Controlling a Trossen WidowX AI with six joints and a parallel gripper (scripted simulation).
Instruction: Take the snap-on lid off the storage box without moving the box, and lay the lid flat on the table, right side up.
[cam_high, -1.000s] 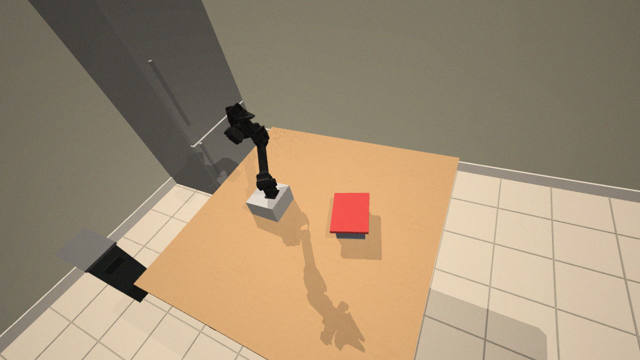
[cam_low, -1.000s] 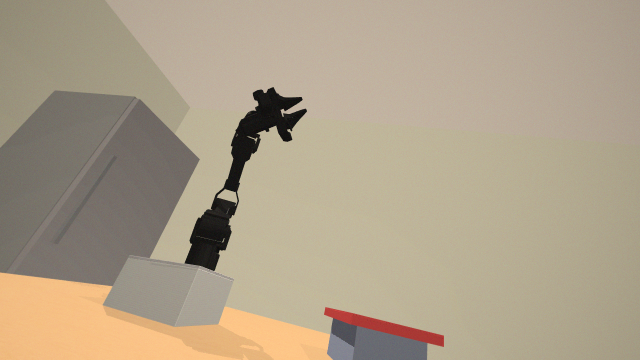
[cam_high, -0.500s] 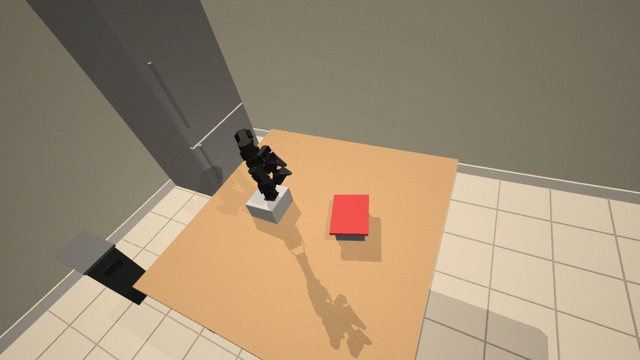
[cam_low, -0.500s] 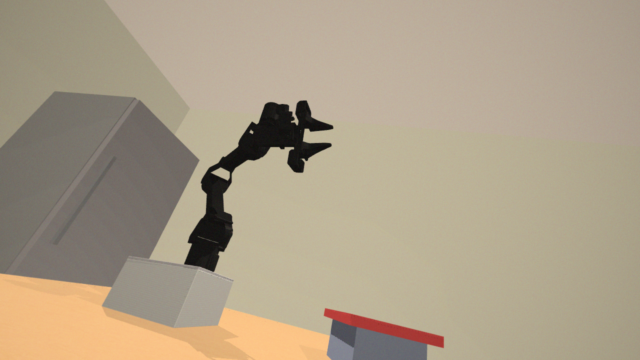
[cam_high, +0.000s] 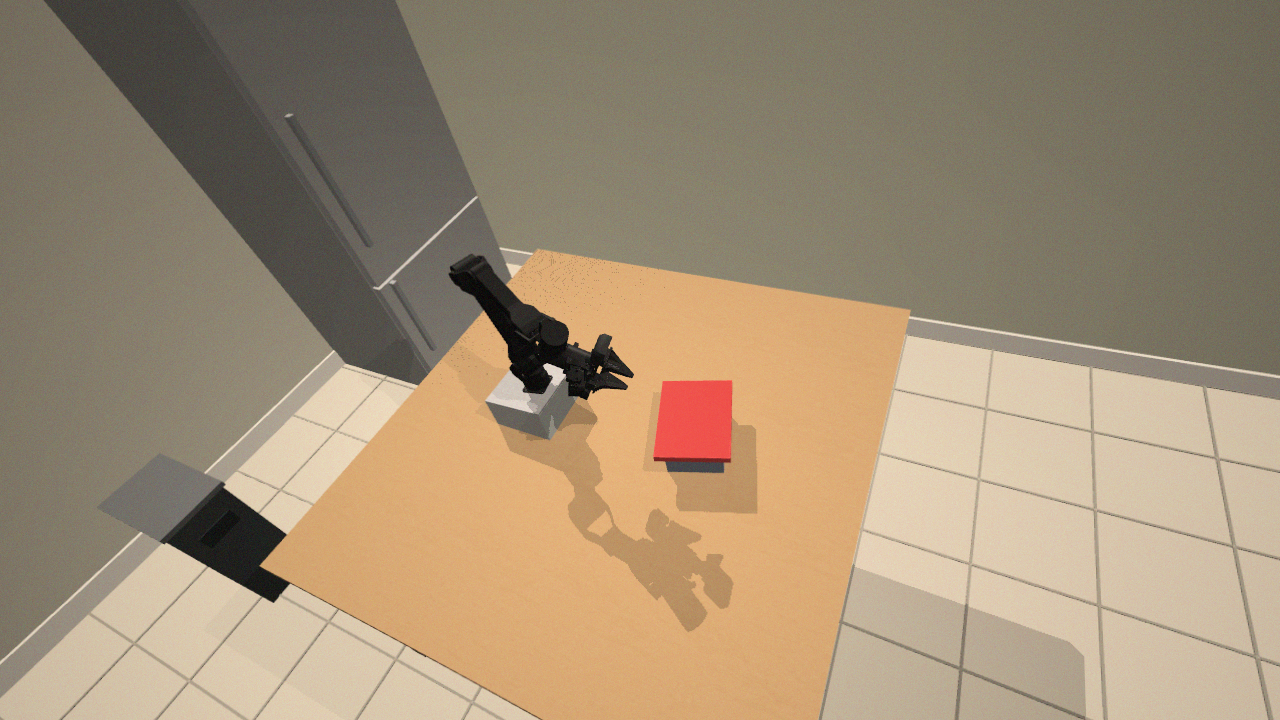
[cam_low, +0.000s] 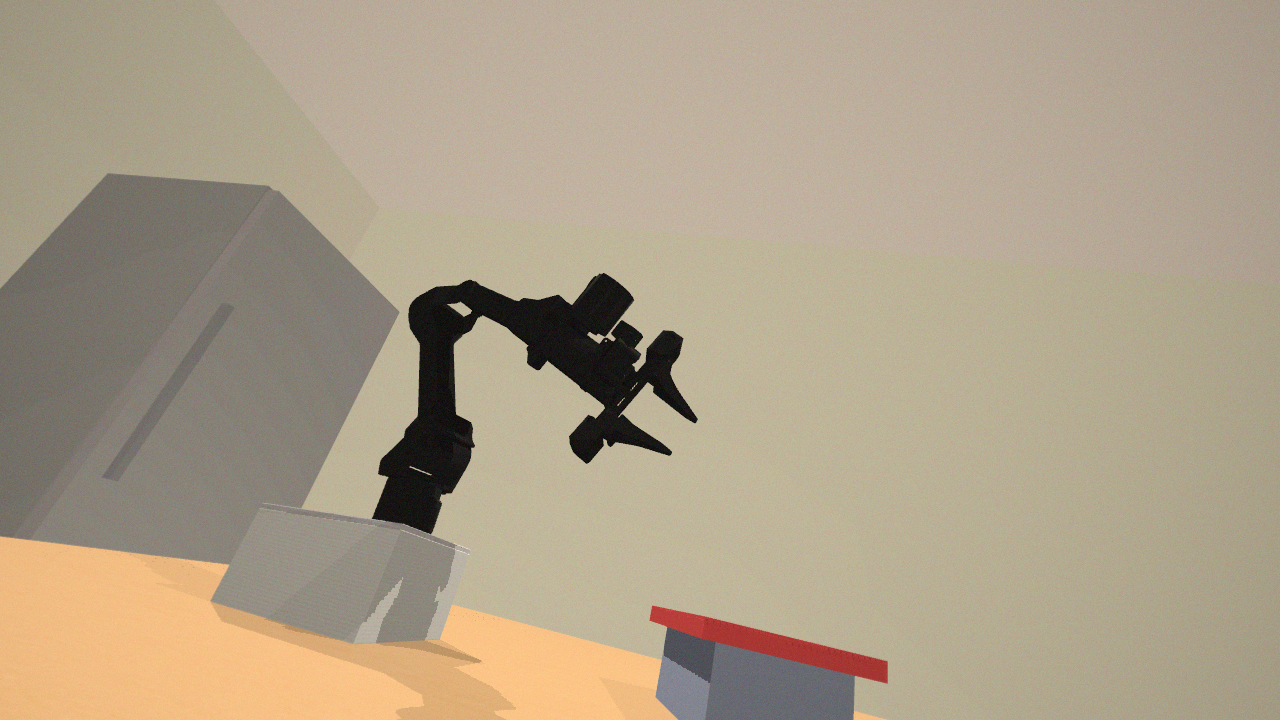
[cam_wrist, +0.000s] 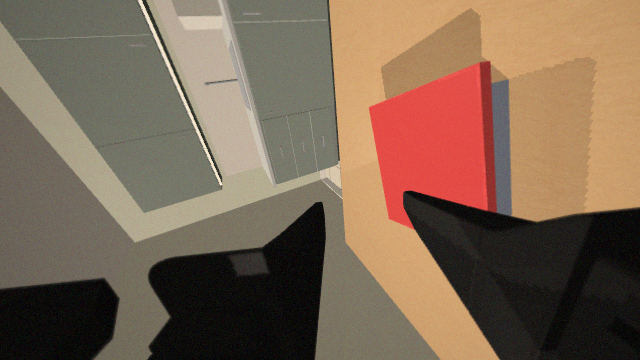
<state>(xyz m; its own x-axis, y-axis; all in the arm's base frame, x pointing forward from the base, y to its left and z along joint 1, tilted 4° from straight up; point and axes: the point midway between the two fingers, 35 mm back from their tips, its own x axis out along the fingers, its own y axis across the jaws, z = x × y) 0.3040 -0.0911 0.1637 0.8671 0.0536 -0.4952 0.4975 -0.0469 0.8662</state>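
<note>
Now: the red lid 19 cm below my gripper tip, 11 cm ahead of it and 6 cm to the left of it. The rest, counted from my gripper tip: grey storage box 23 cm below, 11 cm ahead, 6 cm to the left.
</note>
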